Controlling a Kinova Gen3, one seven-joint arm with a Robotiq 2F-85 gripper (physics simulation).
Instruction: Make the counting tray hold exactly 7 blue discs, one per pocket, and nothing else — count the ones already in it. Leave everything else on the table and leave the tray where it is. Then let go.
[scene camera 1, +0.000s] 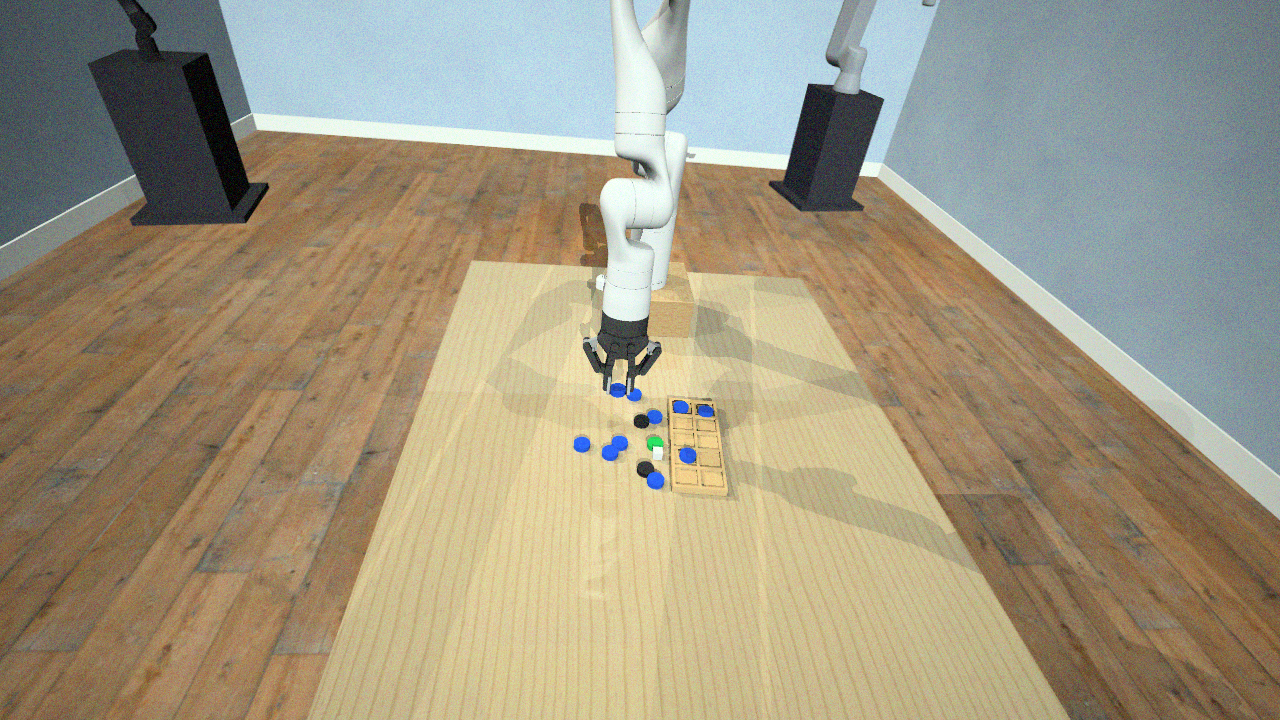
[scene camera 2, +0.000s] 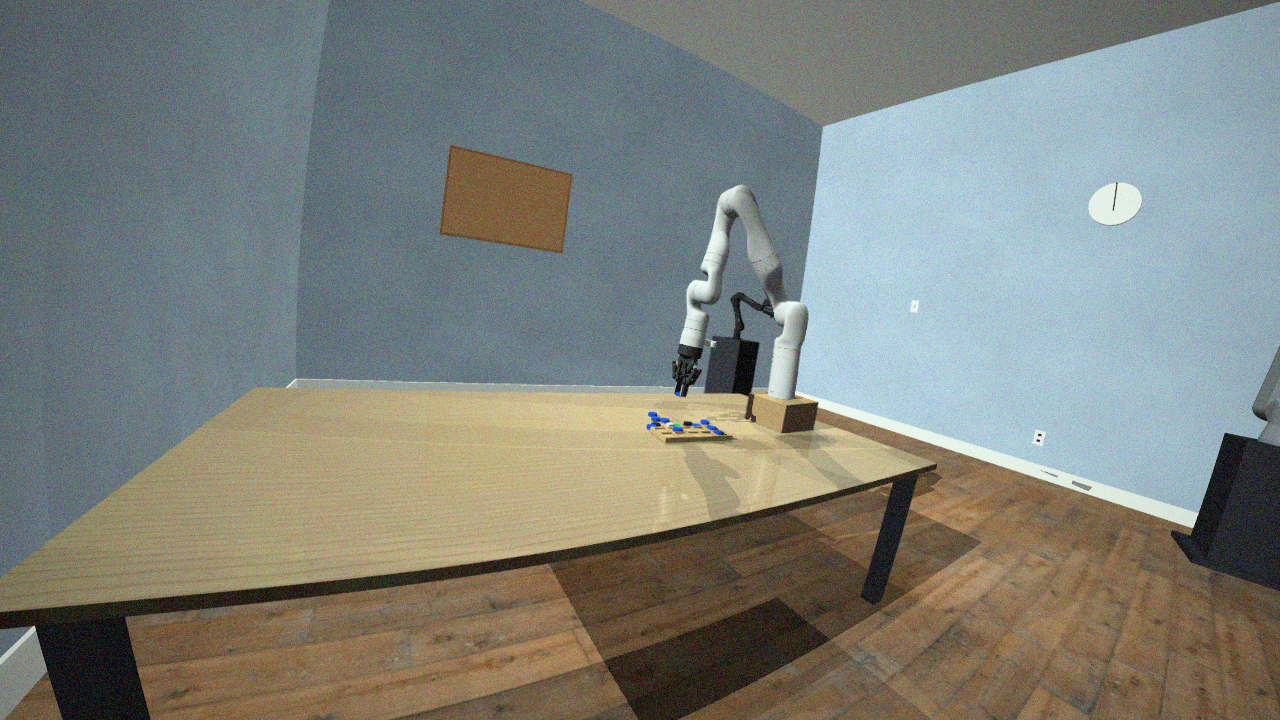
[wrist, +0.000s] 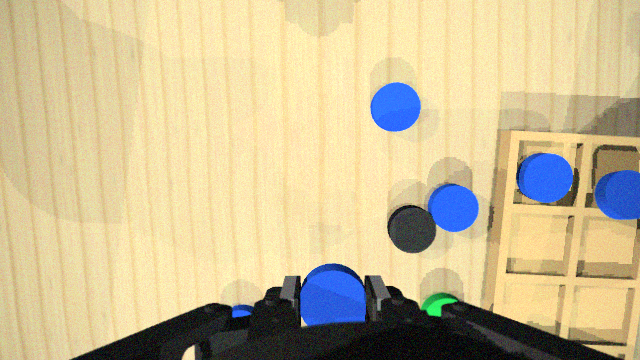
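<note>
My gripper (scene camera 1: 618, 388) (scene camera 2: 682, 392) (wrist: 332, 297) is shut on a blue disc (scene camera 1: 617, 390) (wrist: 332, 300) and holds it above the table, left of the tray. The wooden counting tray (scene camera 1: 699, 490) (scene camera 2: 698, 438) (wrist: 502, 225) has two columns of five pockets. It holds three blue discs: one (scene camera 1: 681, 406) (wrist: 545, 177) and another (scene camera 1: 705, 411) (wrist: 620, 195) in the row nearest the arm's base, and a third (scene camera 1: 687, 454) in the left column, fourth row from the base. In the wrist view, the tray's far rows are out of frame.
Loose blue discs lie left of the tray, including one (scene camera 1: 634, 394) (wrist: 395, 107) near my fingers and one (scene camera 1: 654, 416) (wrist: 453, 207) touching a black disc (scene camera 1: 640, 420) (wrist: 412, 229). A green disc (scene camera 1: 655, 443) (wrist: 440, 302), white cube (scene camera 1: 657, 453) and second black disc (scene camera 1: 645, 469) lie beside the tray.
</note>
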